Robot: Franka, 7 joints.
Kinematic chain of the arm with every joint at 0, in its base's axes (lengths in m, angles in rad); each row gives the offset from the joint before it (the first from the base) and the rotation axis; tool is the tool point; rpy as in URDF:
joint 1: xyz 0 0 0.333 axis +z
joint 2: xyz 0 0 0 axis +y
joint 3: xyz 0 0 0.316 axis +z
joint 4: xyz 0.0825 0 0 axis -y
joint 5: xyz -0.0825 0 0.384 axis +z
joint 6: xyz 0 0 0 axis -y
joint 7: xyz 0.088 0 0 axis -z
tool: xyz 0 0 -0.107 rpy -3.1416 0 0
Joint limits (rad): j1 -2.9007..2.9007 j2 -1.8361..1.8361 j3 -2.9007..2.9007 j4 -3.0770..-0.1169 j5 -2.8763..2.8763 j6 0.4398..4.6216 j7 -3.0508..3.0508
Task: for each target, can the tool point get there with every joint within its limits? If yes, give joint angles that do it. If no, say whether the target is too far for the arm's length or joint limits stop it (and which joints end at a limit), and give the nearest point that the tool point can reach.
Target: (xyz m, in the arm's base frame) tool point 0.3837 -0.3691 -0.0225
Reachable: yes | joints 1.3574 -1.5068 -2.3588 -1.7739 -2.1714 2.9899 2.2260
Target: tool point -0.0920 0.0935 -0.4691
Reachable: no: joint limits stop it (at a limit: joint 2) | nearest point -0.1125 0.1143 -0.3464 | short by 0.126 m
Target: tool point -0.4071 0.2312 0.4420
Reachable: yes | joints 0.6501 -1.0622 1.3036 -1.8770 -2.2021 4.2770 -1.3797
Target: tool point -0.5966 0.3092 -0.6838
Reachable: no: too far | nearest point -0.4469 0.2316 -0.3131 | short by 0.407 m
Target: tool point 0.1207 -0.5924 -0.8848
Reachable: no: too far | nearest point 0.0875 -0.4292 -0.3377 | short by 0.572 m
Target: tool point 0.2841 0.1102 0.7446
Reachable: yes | joints 0.0352 -0.7423 0.3778 -2.4479 -2.4227 1.1576 -0.7095
